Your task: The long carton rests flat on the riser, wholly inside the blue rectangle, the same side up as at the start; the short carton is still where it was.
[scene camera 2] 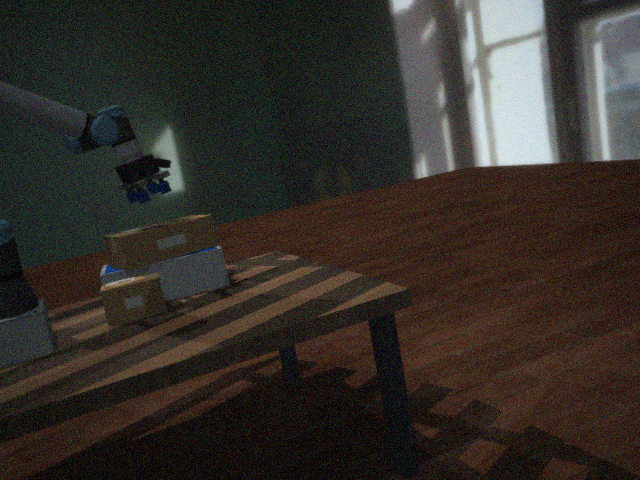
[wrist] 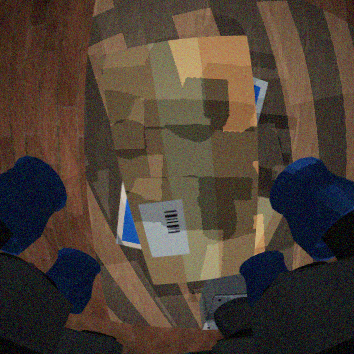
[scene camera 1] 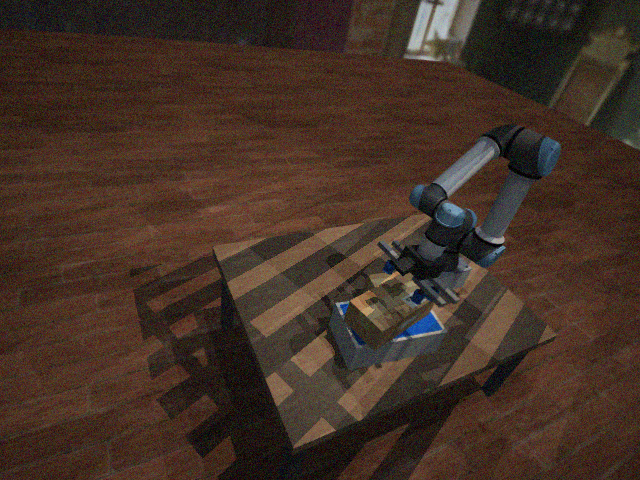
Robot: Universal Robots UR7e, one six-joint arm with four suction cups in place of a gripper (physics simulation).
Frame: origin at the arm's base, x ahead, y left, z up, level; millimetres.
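Where they show: hand, tool point: (scene camera 2: 150,197) (wrist: 166,238) (scene camera 1: 408,283); arm's base, link origin: (scene camera 2: 5,312) (wrist: 237,311).
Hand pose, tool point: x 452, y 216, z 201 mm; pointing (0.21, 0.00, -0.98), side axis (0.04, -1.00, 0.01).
Each offset is from my tool point to the top centre of the thing. "*": to the spot under its first point. Level surfaces: height alone.
The long carton @[0 mm ahead, 23 mm right, 89 mm down] (scene camera 1: 385,315) (scene camera 2: 155,245) (wrist: 182,150) lies flat on the grey riser @[12 mm back, 19 mm right, 189 mm down] (scene camera 1: 408,351) (scene camera 2: 196,273). It sits askew to the blue rectangle @[* 126 mm back, 59 mm left, 189 mm down] (scene camera 1: 428,324) (wrist: 131,231), which shows at two opposite corners in the wrist view. In scene camera 1 its near lower corner hides part of the white border; I cannot tell whether it crosses it. A barcode label shows on its top. The short carton @[142 mm back, 186 mm right, 209 mm down] (scene camera 2: 133,301) stands on the table beside the riser, partly hidden in scene camera 1. My gripper (scene camera 1: 403,281) (scene camera 2: 148,191) hangs above the long carton, cups clear of it, suction off, holding nothing.
The striped table @[309 mm down] (scene camera 1: 289,273) (scene camera 2: 310,310) bears the riser and cartons. The arm's base (scene camera 2: 25,333) stands on the table near the short carton. Patchy shadows fall across the table and the wooden floor (scene camera 1: 129,180). Bright windows (scene camera 2: 516,87) stand in the background.
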